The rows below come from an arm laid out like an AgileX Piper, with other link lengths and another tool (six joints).
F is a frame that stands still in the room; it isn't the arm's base.
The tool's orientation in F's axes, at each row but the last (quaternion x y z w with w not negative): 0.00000 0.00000 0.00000 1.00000; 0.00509 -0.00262 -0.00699 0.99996; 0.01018 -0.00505 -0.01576 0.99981; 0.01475 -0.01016 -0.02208 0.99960; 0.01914 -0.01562 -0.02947 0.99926
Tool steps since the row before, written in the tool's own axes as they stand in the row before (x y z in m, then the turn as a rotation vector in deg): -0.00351 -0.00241 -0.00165 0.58 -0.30 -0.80; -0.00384 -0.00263 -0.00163 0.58 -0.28 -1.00; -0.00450 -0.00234 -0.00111 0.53 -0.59 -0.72; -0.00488 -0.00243 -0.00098 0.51 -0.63 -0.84; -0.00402 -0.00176 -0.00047 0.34 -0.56 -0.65
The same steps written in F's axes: -0.00351 -0.00241 -0.00165 0.58 -0.30 -0.80; -0.00387 -0.00256 -0.00168 0.58 -0.28 -1.00; -0.00456 -0.00217 -0.00120 0.52 -0.59 -0.73; -0.00496 -0.00218 -0.00115 0.50 -0.63 -0.85; -0.00410 -0.00150 -0.00066 0.33 -0.55 -0.66
